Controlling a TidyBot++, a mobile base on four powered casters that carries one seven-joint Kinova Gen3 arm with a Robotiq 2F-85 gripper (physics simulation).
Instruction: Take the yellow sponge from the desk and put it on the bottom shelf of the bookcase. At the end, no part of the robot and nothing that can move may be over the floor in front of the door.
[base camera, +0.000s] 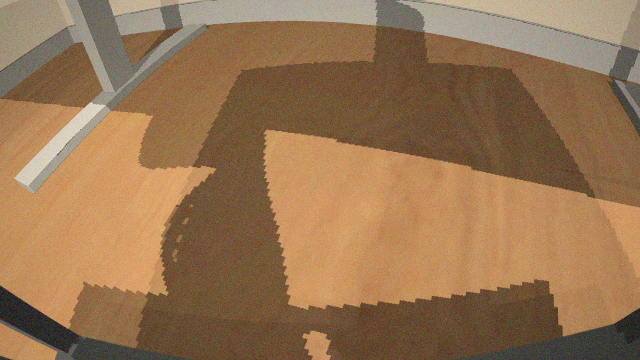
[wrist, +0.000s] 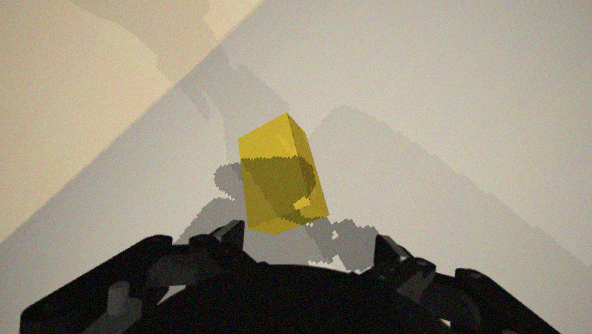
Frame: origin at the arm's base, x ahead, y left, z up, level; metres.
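Seen in the pictures: gripper, fingertip midpoint: (wrist: 307, 242).
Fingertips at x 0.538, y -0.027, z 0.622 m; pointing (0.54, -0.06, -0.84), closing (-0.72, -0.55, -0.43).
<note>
Offsets run from my fingertips to a thing's top centre. "spot": to the spot under its first point. Level surfaces: height alone.
The yellow sponge {0.086 m ahead, 0.017 m right, 0.023 m down} (wrist: 280, 175) lies on the light grey desk top {0.068 m down} (wrist: 475, 100) near the middle of the wrist view, turned slightly, with the gripper's shadow across it. My gripper (wrist: 307, 242) is open, with nothing between its fingers. Its fingertips show at the lower left and lower right of the sponge in the wrist view, apart from it. The sponge lies ahead of the gap between the fingertips, nearer the left one. How high the gripper stands above the desk is hard to tell. The bookcase does not show clearly in either view.
In the base camera view, a desk leg {spot: 0.203 m ahead, 0.550 m left, 0.870 m down} (base camera: 102, 45) with a long foot (base camera: 65, 140) stands at the left on the wooden floor {1.018 m down} (base camera: 400, 225). Part of another grey foot {spot: 0.083 m ahead, 0.653 m right, 0.998 m down} (base camera: 627, 102) shows at the right edge. A wall with a grey baseboard (base camera: 300, 11) runs behind.
</note>
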